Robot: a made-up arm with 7 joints.
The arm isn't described. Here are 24 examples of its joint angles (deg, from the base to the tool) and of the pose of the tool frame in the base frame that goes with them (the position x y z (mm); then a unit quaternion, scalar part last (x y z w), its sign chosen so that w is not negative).
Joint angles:
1: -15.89 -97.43 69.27 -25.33 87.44 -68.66 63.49
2: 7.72 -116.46 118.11 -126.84 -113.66 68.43 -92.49
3: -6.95 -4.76 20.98 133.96 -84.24 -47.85 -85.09
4: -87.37 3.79 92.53 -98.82 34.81 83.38 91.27
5: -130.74 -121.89 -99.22 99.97 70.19 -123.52 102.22
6: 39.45 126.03 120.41 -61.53 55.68 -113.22 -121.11
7: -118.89 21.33 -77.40 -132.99 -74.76 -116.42 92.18
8: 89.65 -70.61 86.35 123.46 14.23 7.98 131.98
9: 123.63 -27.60 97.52 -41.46 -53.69 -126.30 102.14
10: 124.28 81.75 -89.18 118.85 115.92 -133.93 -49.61
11: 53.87 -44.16 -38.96 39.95 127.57 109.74 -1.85
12: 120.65 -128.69 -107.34 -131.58 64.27 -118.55 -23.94
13: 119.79 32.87 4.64 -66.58 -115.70 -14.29 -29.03
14: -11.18 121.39 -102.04 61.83 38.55 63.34 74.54
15: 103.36 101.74 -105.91 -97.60 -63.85 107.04 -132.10
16: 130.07 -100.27 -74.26 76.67 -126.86 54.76 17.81
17: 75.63 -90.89 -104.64 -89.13 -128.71 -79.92 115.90
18: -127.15 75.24 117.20 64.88 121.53 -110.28 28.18
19: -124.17 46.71 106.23 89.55 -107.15 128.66 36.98
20: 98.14 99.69 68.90 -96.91 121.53 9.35 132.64
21: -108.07 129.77 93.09 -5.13 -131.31 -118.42 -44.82
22: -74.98 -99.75 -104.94 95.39 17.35 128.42 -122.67
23: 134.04 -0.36 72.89 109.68 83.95 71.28 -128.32
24: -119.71 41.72 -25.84 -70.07 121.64 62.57 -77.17
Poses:
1: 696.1 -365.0 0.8 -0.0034 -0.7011 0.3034 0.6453
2: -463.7 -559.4 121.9 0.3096 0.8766 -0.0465 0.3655
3: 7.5 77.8 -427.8 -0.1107 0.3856 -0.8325 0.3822
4: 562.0 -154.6 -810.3 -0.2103 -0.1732 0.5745 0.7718
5: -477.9 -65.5 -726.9 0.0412 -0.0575 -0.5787 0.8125
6: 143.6 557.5 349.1 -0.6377 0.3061 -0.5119 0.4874
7: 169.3 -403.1 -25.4 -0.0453 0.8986 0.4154 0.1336
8: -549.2 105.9 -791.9 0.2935 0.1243 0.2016 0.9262
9: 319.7 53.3 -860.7 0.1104 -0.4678 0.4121 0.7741
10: -429.2 -334.7 -312.6 0.0071 0.0367 -0.6018 0.7977
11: -242.8 -46.0 -387.1 0.5560 0.7463 0.1842 0.3162
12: 673.8 108.2 33.2 0.8404 -0.4326 0.1636 0.2826
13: 69.0 -45.5 -511.6 0.7420 0.0888 0.2546 0.6138
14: -352.1 -435.1 87.8 -0.6672 -0.1056 -0.4307 0.5985
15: -173.3 531.4 -525.1 0.4751 -0.1282 -0.7576 0.4289
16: 288.2 -133.5 133.7 0.2827 -0.7088 0.4947 0.4159
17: -198.3 -70.7 -215.9 -0.3625 -0.0027 -0.3333 0.8704
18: -118.0 -657.7 281.5 -0.2455 -0.9004 0.1327 0.3337
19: 19.5 -554.0 -973.6 0.2762 0.0371 0.1461 0.9492
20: 326.9 256.4 -387.9 0.4959 -0.1860 0.8447 0.0777
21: -57.3 47.0 379.8 0.9484 -0.2541 0.1691 0.0855
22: -115.3 408.3 -480.9 0.8777 -0.2810 -0.2427 0.3029
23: 260.5 115.7 -314.1 -0.1967 0.7447 -0.6295 0.1025
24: -287.3 -62.3 -365.2 0.3481 0.7386 0.0376 0.5760
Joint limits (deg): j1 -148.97..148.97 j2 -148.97..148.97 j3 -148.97..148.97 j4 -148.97..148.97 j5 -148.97..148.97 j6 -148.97..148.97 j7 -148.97..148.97
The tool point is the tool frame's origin. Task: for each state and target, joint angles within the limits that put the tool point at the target. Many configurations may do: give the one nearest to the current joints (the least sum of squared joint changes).
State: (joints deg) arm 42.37 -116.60 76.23 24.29 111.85 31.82 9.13
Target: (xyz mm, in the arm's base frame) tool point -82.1 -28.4 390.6
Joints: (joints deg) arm 51.36 -130.10 109.41 -12.38 106.58 26.29 -9.78
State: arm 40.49 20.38 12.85 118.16 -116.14 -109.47 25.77
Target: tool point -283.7 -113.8 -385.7
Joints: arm 42.22 3.17 19.16 141.54 -106.52 -77.82 43.66
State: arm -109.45 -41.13 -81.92 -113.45 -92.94 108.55 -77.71
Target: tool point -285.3 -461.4 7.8
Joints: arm -126.91 -52.54 -92.71 -114.80 -133.86 98.89 -74.13
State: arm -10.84 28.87 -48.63 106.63 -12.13 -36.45 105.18
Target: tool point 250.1 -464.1 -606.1
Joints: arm 36.51 22.21 -2.82 87.29 -33.57 -72.41 81.38
